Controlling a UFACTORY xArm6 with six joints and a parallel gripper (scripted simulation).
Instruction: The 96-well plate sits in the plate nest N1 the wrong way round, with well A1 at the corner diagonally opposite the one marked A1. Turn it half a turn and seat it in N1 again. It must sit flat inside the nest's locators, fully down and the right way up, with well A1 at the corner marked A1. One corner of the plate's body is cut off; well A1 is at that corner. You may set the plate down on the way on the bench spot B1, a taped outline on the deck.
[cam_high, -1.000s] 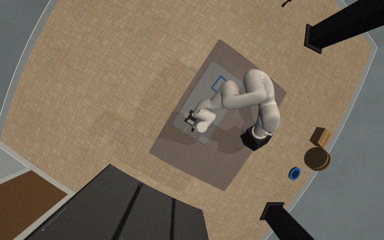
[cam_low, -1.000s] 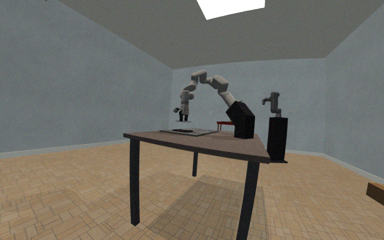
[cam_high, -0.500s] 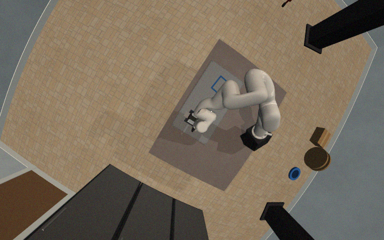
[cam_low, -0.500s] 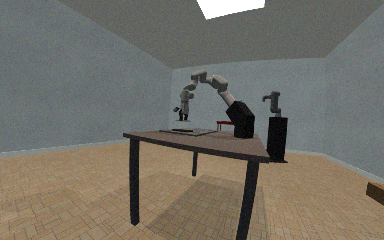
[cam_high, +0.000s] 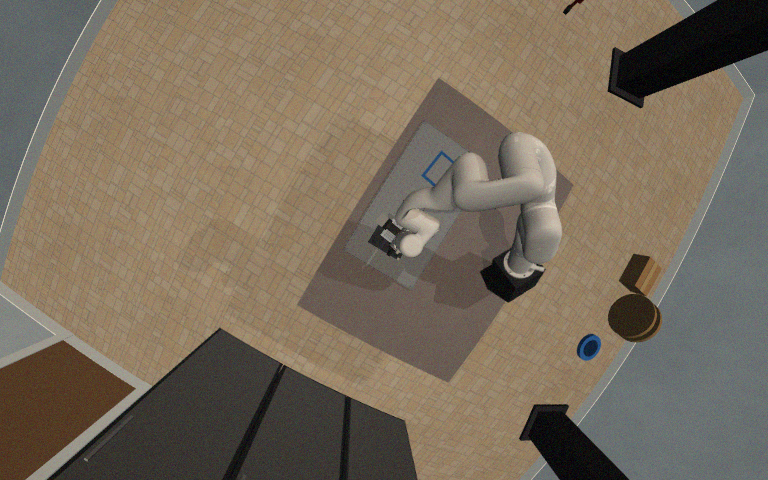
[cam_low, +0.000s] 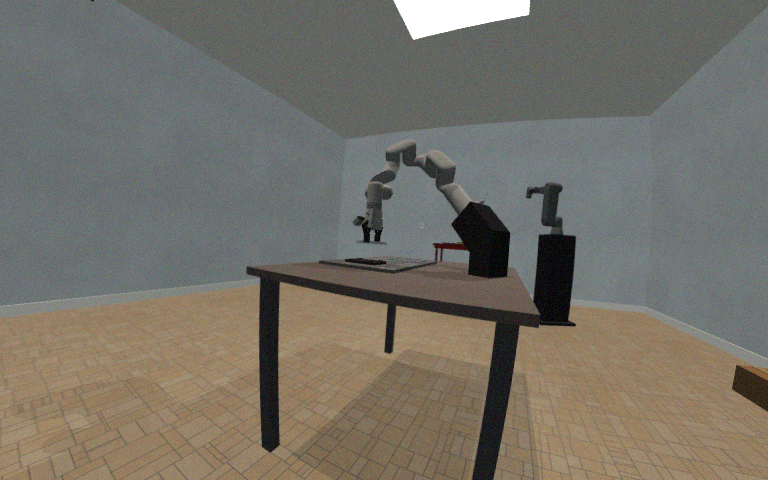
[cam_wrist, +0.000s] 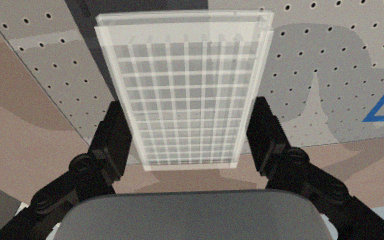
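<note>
My gripper is now 100 mm above the dark plate nest N1, 30 mm to the right of it and 20 mm short of it. Also, from my hand: A1 corner mark 110 mm to the left, 100 mm below, 30 mm behind; 96-well plate 10 mm below.
</note>
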